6 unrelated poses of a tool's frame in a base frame.
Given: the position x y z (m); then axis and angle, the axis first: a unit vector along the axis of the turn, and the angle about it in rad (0 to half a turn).
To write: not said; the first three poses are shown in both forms.
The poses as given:
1: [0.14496 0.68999 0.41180 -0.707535 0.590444 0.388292 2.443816]
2: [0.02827 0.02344 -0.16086 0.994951 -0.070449 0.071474 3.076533]
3: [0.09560 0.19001 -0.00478 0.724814 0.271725 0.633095 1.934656]
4: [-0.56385 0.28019 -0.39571 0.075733 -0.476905 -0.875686 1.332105]
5: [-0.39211 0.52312 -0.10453 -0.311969 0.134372 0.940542 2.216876]
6: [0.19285 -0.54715 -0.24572 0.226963 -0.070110 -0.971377 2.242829]
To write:
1: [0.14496 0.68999 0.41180 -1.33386 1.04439 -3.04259]
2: [0.02827 0.02344 -0.16086 -0.13730 -0.14719 3.08634]
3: [0.09560 0.19001 -0.00478 1.17734 -0.37712 1.36766]
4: [-0.56385 0.28019 -0.39571 -1.30323 -0.42547 0.44547]
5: [-0.39211 0.52312 -0.10453 2.14888 0.61550 -0.05713]
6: [0.19285 -0.54715 -0.24572 -2.17190 0.30769 0.30712]
